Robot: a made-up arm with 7 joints.
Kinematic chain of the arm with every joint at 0, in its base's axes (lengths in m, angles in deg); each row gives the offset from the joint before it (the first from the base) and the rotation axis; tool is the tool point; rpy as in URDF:
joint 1: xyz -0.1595 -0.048 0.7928 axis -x
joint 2: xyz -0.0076 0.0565 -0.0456 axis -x
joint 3: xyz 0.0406 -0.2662 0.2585 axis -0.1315 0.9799 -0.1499
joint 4: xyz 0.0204 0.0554 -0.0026 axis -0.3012 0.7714 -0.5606
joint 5: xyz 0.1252 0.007 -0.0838 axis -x
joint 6: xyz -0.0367 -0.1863 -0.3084 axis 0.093 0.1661 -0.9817
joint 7: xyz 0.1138 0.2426 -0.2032 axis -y
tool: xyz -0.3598 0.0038 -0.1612 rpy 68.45 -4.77 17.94
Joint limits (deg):
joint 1: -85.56..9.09
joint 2: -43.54..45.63
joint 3: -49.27..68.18
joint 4: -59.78..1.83
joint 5: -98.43..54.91
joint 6: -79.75..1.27
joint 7: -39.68..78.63
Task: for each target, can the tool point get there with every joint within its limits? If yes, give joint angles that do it. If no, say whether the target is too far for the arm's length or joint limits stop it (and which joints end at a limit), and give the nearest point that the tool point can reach.
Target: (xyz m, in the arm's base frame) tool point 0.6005 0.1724 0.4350
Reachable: yes | joints -40.44 10.00 -23.75 -31.01 9.24 -30.58 44.40
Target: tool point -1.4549 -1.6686 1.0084
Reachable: no: too far | nearest point -0.7790 -0.9437 0.8913 | short by 0.998 m
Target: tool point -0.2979 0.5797 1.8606
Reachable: no: joint limits stop it (at a limit: joint 2, joint 4, joint 5, joint 6, joint 7) | nearest point -0.2633 0.4386 1.6206 | short by 0.281 m
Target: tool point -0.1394 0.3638 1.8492
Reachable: no: joint limits stop it (at a limit: joint 2, joint 4, joint 5, joint 6, joint 7) | nearest point -0.1478 0.3023 1.6915 | short by 0.169 m
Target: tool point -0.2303 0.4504 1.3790
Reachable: yes | joints -56.65 6.06 6.86 -28.48 -73.14 -51.02 56.68
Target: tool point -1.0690 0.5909 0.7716
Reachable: no: joint limits stop it (at a limit: joint 1, joint 2, joint 3, joint 4, joint 6) | nearest point -0.9431 0.5232 0.7492 | short by 0.145 m
